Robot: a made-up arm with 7 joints.
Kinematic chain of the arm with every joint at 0, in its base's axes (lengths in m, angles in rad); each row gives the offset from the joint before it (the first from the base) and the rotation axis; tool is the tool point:
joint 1: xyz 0 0 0.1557 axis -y
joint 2: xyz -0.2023 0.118 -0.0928 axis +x
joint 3: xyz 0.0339 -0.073 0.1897 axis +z
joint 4: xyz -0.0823 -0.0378 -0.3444 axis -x
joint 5: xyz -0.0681 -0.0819 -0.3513 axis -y
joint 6: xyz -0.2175 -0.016 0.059 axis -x
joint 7: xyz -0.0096 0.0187 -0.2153 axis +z
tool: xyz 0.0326 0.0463 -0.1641
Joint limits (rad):
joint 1: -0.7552..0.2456
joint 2: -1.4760..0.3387
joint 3: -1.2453..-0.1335
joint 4: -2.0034..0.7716
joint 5: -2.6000..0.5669
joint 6: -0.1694..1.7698
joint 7: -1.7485..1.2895
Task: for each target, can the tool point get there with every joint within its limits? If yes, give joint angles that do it. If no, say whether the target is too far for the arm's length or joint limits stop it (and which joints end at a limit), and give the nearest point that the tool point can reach.
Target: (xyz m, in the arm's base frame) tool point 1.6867 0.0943 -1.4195
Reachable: no: too far | nearest point 0.4655 0.1084 -0.5974 | short by 1.472 m
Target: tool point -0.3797 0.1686 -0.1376
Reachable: yes | joints 0.1292 -0.1882 -0.9155 0.1673 -2.2860 0.0861 -0.0507
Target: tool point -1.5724 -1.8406 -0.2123
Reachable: no: too far | nearest point -0.7316 -0.6947 -0.0155 | short by 1.435 m
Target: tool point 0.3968 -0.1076 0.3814
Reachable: no: joint limits stop it (at a limit: joint 1, joint 3, joint 4, joint 6, joint 7) | nearest point 0.2498 -0.1386 0.6195 | short by 0.282 m
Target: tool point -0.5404 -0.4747 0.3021
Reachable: yes | joints -0.5304 -0.6211 -0.3961 -0.1148 -1.0349 1.5948 -0.9072
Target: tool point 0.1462 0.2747 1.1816
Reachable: no: joint limits stop it (at a limit: joint 1, joint 2, joint 3, joint 4) | nearest point -0.0788 0.0245 0.9412 | short by 0.414 m
